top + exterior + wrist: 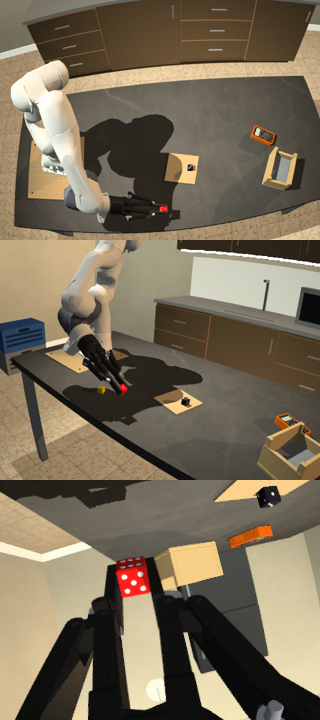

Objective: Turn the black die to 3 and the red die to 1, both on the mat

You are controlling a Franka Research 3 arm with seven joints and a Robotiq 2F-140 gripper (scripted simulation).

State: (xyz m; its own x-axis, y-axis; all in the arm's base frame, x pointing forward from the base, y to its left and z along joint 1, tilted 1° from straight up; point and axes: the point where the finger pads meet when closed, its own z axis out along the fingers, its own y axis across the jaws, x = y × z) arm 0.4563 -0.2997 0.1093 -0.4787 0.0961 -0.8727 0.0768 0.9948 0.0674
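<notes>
Now: the yellow die 15 cm behind my hand, 10 cm below it and 4 cm to the left of it. The rest, counted from my hand: black die 20 cm to the left, 16 cm ahead, 9 cm below; then tan mat 21 cm to the left, 12 cm ahead, 11 cm below; then red die 2 cm ahead, 1 cm below.
</notes>
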